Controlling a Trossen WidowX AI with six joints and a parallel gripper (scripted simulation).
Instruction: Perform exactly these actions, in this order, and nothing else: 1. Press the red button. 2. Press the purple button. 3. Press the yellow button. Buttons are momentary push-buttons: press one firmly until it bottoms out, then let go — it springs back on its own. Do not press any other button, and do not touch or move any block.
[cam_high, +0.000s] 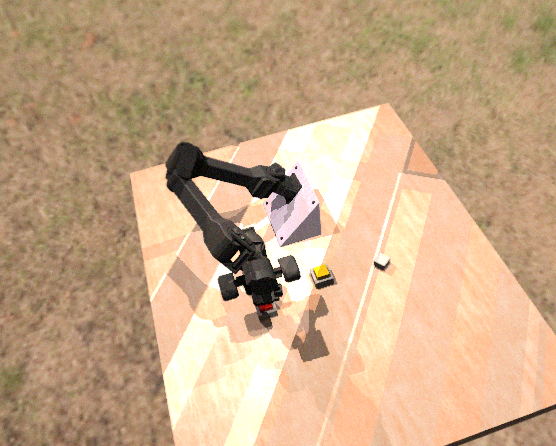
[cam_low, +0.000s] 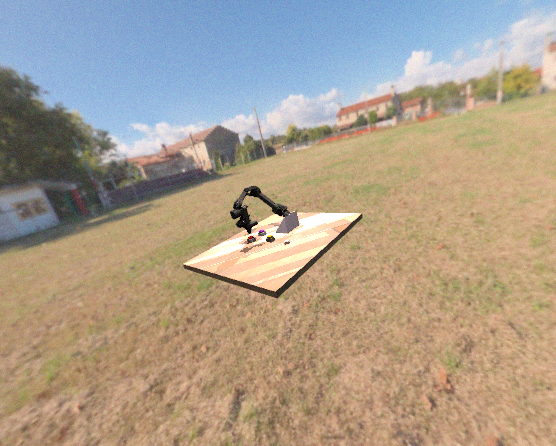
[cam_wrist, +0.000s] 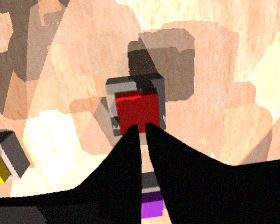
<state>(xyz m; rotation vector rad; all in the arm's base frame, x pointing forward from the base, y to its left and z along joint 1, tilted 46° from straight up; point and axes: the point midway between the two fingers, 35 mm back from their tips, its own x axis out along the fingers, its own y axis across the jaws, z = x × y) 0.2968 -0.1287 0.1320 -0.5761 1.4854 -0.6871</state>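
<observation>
My gripper tip is now 3 cm above the red button. From my gripper tip the other things lie so: yellow button 4 cm behind, 16 cm to the left, 3 cm below; then small white block 2 cm behind, 33 cm to the left, 5 cm below; then purple button 13 cm behind, 1 cm to the left, 3 cm below.
</observation>
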